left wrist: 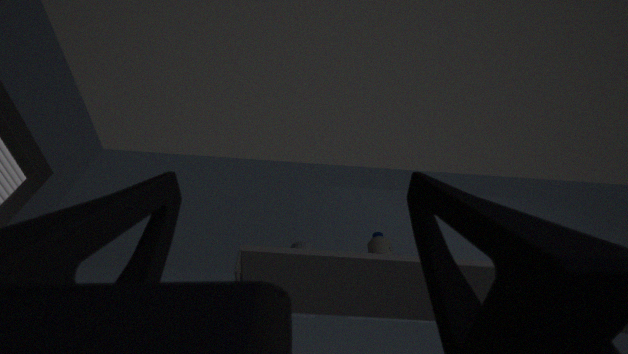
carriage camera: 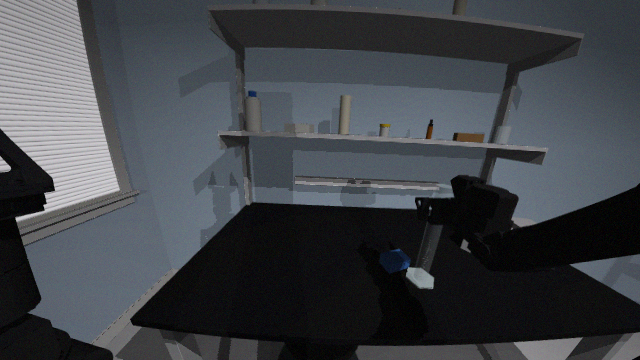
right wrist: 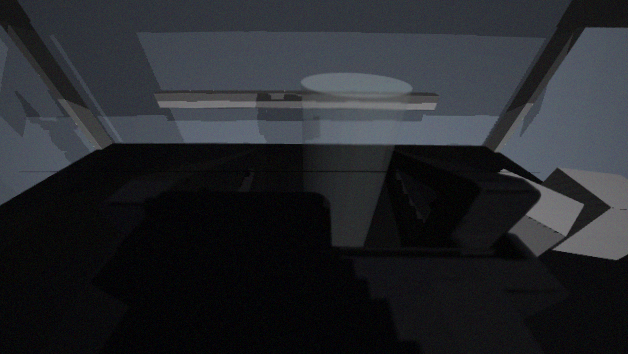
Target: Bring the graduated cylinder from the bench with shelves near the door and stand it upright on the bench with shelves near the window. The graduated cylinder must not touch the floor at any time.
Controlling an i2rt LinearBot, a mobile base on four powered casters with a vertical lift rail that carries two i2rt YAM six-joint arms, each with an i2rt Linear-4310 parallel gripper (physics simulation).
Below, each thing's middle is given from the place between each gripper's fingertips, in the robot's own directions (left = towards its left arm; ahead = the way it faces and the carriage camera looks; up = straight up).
Labels:
Right now my left hand is 37 cm short of the graduated cylinder (carriage camera: 419, 276), 66 cm to the left of it and 32 cm above it.
The graduated cylinder is 11 cm below my right hand, 3 cm behind it and 1 cm to the right of it.

